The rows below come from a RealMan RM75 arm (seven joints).
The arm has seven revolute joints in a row. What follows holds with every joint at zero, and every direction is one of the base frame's. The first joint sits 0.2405 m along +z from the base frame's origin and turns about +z. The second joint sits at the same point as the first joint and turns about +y. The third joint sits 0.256 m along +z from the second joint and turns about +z. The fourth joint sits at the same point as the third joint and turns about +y. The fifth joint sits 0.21 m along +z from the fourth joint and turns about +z. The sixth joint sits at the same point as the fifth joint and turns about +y. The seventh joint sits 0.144 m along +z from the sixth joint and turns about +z. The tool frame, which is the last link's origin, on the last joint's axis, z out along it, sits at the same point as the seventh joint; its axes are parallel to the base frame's.
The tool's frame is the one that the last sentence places.
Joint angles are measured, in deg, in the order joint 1, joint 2, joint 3, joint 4, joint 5, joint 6, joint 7. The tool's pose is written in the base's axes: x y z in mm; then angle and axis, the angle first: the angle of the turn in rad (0 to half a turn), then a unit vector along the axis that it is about. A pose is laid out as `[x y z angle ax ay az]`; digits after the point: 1 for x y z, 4 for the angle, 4 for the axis.
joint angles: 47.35 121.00 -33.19 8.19 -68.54 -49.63 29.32
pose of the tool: [244.4 388.6 -99.3 2.3278 -0.9033 0.3225 0.2830]
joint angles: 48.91 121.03 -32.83 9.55 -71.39 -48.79 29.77
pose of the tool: [234.9 387.0 -109.0 2.3762 -0.9113 0.3101 0.2708]
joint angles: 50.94 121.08 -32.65 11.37 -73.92 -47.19 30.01
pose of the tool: [224.6 385.0 -120.4 2.4272 -0.9203 0.2985 0.2528]
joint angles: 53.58 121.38 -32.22 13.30 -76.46 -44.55 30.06
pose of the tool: [211.9 383.2 -134.1 2.4785 -0.9305 0.2858 0.2291]
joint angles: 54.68 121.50 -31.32 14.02 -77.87 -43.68 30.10
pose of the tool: [205.2 383.0 -138.9 2.4974 -0.9334 0.2805 0.2240]
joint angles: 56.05 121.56 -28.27 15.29 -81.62 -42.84 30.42
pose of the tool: [193.7 381.6 -146.0 2.5309 -0.9354 0.2742 0.2231]
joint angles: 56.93 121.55 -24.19 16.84 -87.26 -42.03 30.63
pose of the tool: [183.1 376.5 -154.5 2.5742 -0.9389 0.2644 0.2203]
